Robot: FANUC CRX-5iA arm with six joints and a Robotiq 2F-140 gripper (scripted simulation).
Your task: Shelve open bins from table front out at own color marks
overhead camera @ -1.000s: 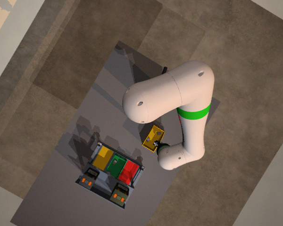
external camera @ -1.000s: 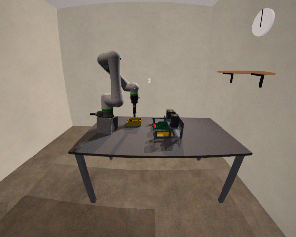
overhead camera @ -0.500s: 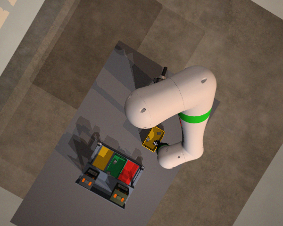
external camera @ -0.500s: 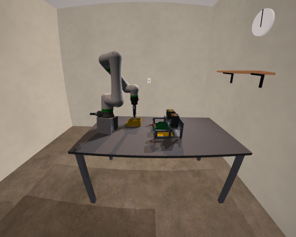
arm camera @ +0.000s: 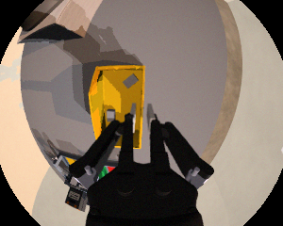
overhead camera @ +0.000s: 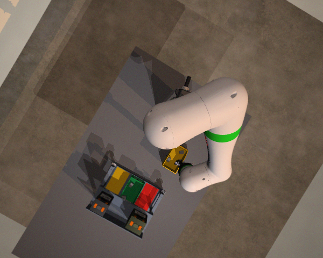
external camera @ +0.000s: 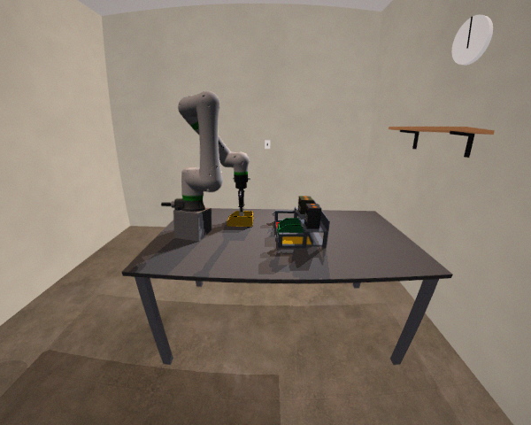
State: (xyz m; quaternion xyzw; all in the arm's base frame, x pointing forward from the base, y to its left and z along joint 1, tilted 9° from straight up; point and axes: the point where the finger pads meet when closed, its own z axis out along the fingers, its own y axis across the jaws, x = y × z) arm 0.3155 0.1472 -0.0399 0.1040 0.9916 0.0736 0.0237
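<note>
Right now my hand is 1 cm past the yellow bin, 5 cm to the left of it and 4 cm above it. Also, from my hand: green bin (29 cm ahead, 24 cm to the right, 3 cm below); then yellow-marked place (27 cm ahead, 36 cm to the right, 7 cm below); then red mark (31 cm ahead, 14 cm to the right, 7 cm below).
</note>
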